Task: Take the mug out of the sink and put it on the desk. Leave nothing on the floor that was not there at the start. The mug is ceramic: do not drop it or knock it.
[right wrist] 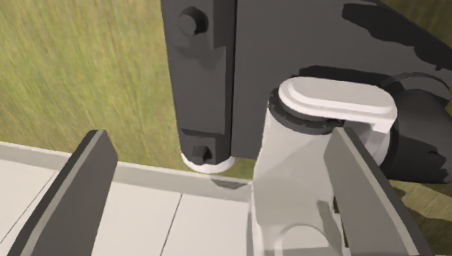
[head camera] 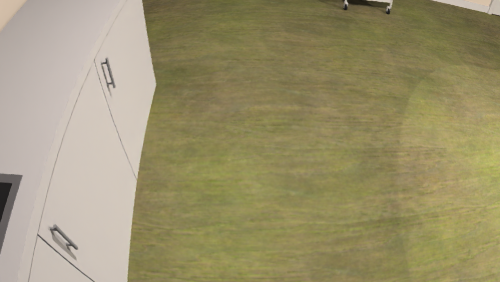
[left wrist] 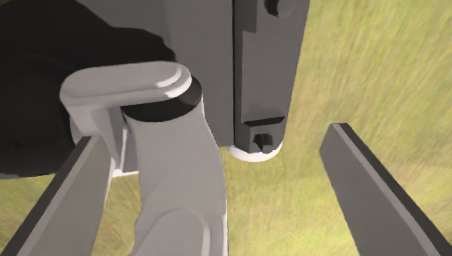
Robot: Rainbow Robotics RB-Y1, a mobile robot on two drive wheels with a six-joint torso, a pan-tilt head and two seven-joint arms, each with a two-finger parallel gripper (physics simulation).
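Places are measured from the robot's base along level axes (x up, y back, z right), in millimetres.
Where they show: left gripper, fingertip midpoint: (left wrist: 218, 143); right gripper, fingertip midpoint: (right wrist: 220, 143).
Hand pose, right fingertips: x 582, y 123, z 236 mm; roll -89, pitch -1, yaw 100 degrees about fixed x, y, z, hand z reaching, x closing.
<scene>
After its pixels a point has its place.
A corner of the sink (head camera: 16, 192) shows at the left edge of the head view, with its dark inside partly in view. The mug does not show in the head view or in either wrist view. The desk cannot be made out. My left gripper (left wrist: 218, 143) {x 578, y 159, z -221 mm} is open, with nothing between its fingers, and hangs beside the robot's own base. My right gripper (right wrist: 220, 143) {x 582, y 123, z 236 mm} is open, with nothing between its fingers, on the other side of the base. Neither gripper shows in the head view.
The pale counter (head camera: 47, 60) {x 911, y -649, z -661 mm} runs along the left of the head view above white cabinet doors (head camera: 90, 165) {x 636, y -447, z -504 mm} with dark handles. Green-brown floor (head camera: 280, 150) {x 1, y -999, z 118 mm} lies to their right. White wheeled legs (head camera: 367, 2) {x 131, y -2457, z 940 mm} stand at the far top. White panels (right wrist: 145, 212) {x 261, y -218, z -498 mm} lie close below in the right wrist view.
</scene>
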